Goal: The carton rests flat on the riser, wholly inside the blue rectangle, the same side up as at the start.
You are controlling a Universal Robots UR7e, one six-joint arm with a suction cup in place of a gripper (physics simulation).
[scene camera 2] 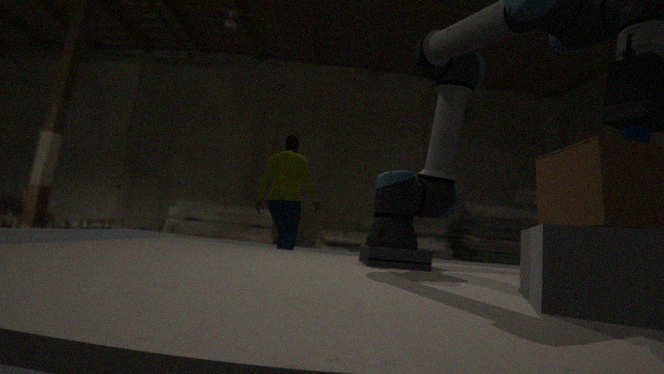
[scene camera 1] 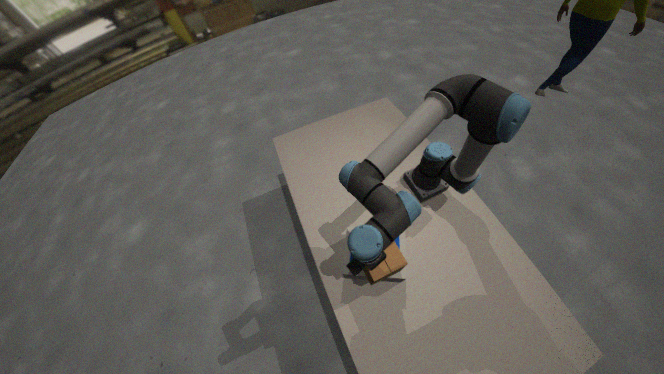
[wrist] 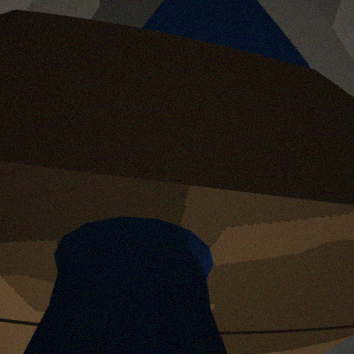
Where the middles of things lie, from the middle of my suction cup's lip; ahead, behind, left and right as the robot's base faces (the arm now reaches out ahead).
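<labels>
The brown carton [scene camera 2: 602,181] is 80 mm below my suction cup, 40 mm behind it and 10 mm to the right of it. Counting again from my suction cup, I find the grey riser [scene camera 2: 601,274] 200 mm below, 20 mm to the right and 50 mm behind.
</labels>
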